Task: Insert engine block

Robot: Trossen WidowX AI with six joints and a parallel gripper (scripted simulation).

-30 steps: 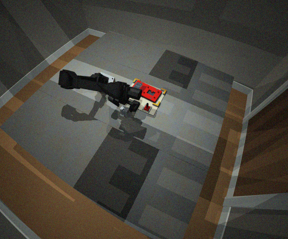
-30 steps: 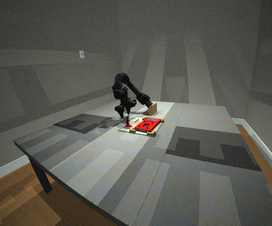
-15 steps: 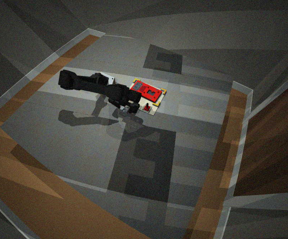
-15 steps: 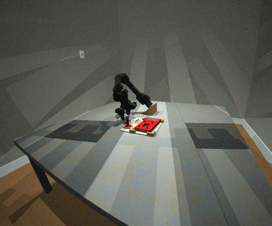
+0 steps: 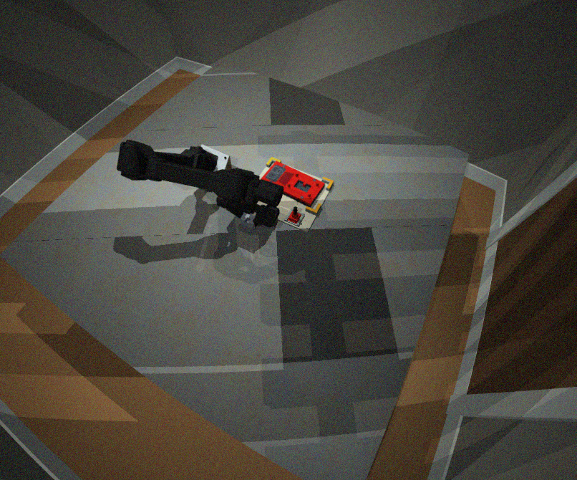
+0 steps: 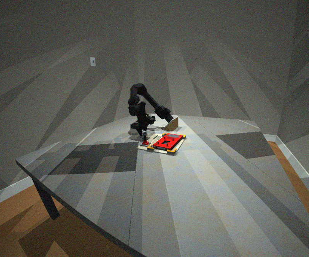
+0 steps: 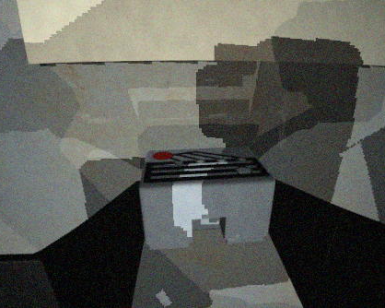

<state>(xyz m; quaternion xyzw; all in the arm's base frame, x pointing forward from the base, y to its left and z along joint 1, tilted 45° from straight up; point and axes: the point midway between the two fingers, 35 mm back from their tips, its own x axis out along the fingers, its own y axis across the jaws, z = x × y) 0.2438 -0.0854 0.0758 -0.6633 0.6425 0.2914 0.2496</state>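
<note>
Right now my gripper tip is 120 mm short of the black upright post, 90 mm to the right of it and 20 mm below it. From my gripper tip the other things lie so: engine block: 10 mm above; beige board: 180 mm to the left, 50 mm ahead.
</note>
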